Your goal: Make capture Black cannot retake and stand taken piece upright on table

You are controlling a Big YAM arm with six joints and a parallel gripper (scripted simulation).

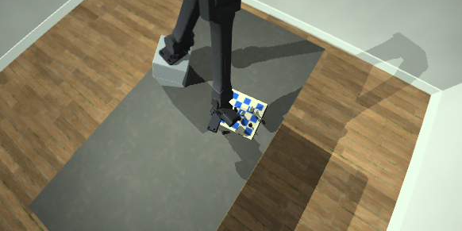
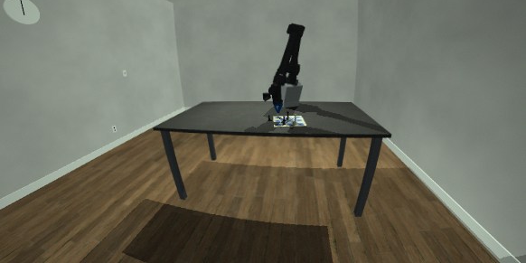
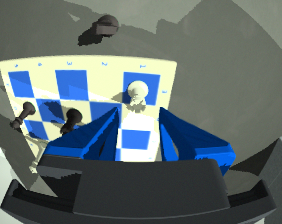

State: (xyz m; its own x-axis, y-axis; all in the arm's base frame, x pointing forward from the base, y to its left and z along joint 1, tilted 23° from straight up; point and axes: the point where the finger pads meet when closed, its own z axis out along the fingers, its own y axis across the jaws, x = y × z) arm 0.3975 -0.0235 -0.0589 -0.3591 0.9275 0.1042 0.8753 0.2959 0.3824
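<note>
My hand is 3 cm above the white piece. Round my hand: black piece: 5 cm ahead, 5 cm to the right, 4 cm below; cream chessboard: 5 cm ahead, 9 cm to the left, 5 cm below.
</note>
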